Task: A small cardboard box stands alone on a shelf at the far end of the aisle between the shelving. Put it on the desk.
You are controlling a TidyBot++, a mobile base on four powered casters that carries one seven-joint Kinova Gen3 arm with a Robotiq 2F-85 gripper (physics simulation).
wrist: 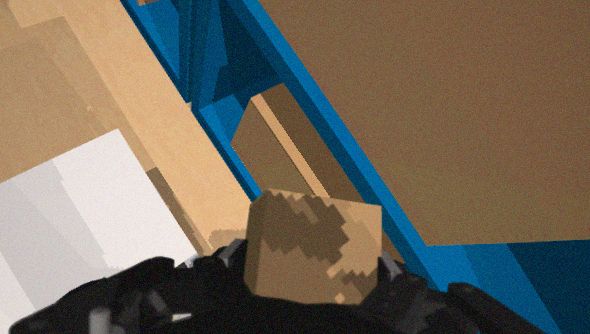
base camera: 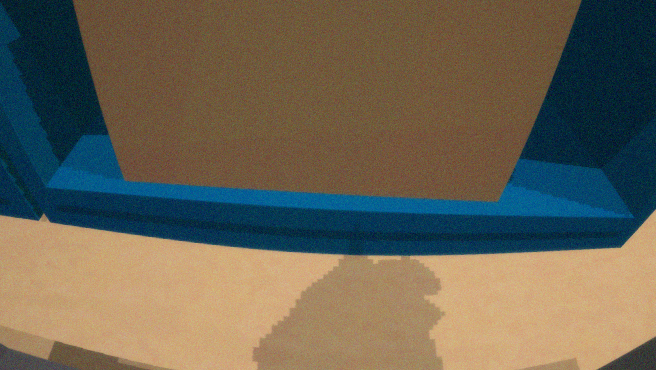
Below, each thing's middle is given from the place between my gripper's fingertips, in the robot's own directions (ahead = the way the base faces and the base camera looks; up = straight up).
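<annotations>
My gripper: 10 mm past the brown cardboard box [wrist: 310, 249] and 10 mm to the left of it. Shelf [wrist: 469, 120]: 340 mm ahead of my gripper, 90 mm to the left of it, 20 mm below it.
</annotations>
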